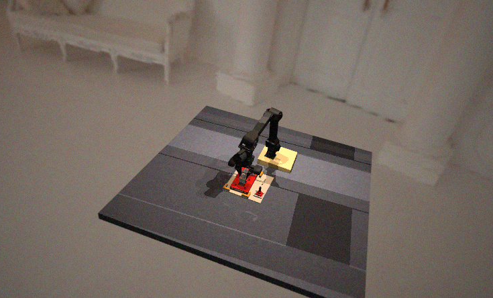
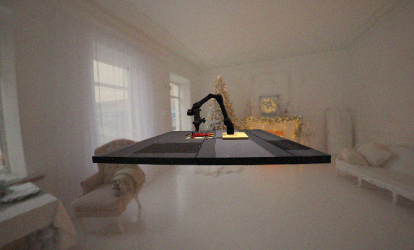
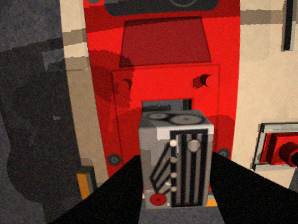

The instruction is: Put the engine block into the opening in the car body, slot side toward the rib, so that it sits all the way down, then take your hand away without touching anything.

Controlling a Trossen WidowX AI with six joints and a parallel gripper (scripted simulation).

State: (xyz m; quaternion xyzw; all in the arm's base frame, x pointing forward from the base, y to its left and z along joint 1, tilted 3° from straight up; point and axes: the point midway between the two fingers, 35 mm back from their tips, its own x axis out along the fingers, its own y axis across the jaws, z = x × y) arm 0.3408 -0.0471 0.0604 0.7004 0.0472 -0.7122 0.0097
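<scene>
My gripper tip is 1 cm above the grey engine block.
</scene>
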